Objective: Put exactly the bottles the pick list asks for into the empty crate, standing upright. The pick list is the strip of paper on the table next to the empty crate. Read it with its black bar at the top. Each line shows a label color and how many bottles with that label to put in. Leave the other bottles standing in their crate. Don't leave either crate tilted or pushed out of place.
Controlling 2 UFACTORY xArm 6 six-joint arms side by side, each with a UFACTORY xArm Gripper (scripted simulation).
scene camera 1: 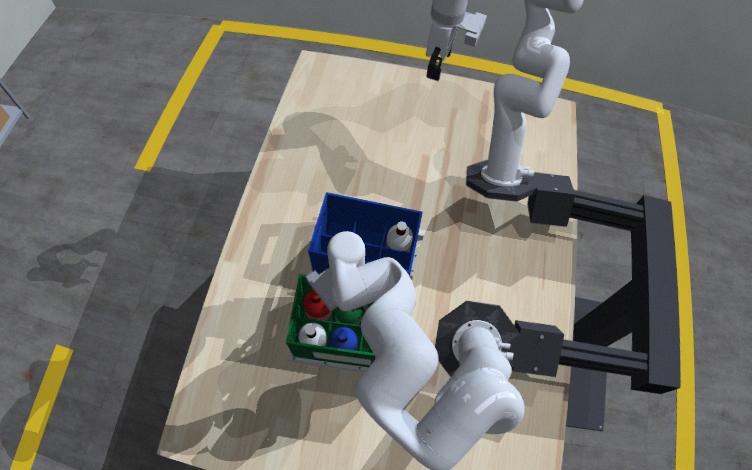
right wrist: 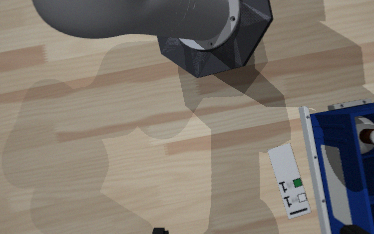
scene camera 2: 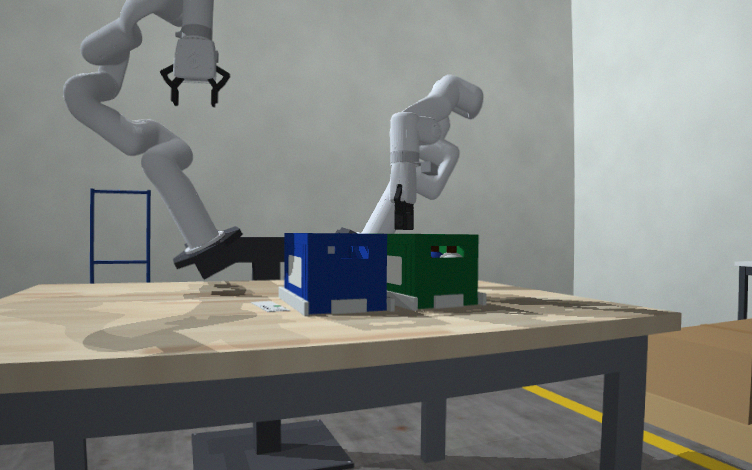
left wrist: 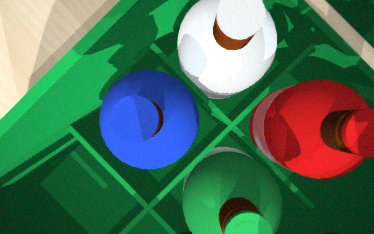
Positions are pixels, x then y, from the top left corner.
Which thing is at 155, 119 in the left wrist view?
A blue bottle.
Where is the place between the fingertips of my right gripper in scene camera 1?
438, 66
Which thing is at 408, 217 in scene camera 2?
My left gripper.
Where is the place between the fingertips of my right gripper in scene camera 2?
194, 105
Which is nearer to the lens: the green crate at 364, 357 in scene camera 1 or the blue crate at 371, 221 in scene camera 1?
The green crate.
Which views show the green crate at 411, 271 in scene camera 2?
Scene camera 1, scene camera 2 and the left wrist view only.
